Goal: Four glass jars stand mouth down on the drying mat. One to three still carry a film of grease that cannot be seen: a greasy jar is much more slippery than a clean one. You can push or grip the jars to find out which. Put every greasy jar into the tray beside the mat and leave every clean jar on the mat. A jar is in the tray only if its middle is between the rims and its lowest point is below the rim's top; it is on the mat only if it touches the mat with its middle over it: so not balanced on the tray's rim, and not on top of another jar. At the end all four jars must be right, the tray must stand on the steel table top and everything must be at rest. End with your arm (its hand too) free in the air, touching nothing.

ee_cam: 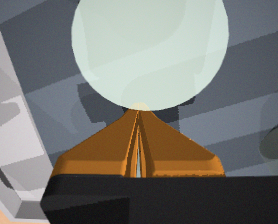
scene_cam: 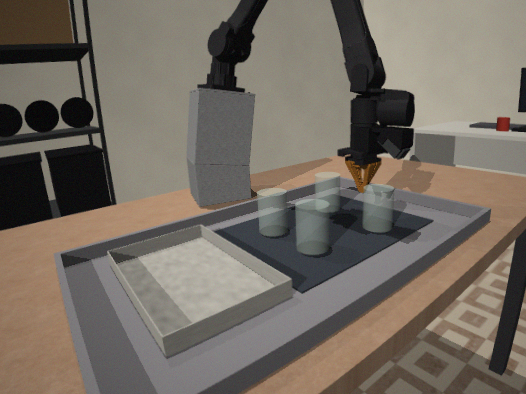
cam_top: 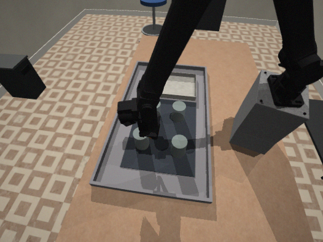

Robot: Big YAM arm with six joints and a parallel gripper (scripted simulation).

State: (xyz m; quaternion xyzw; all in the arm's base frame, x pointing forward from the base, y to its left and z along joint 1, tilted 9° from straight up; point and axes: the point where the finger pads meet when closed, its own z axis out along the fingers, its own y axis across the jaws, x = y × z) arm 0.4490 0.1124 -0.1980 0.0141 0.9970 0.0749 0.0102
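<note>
My hand is 3 cm past the rimmed steel table top, 20 cm to the left of it and 8 cm above it. Round my hand: pale tray: 5 cm behind, 41 cm to the right, 7 cm below; dark drying mat: 4 cm behind, 9 cm to the right, 8 cm below.
</note>
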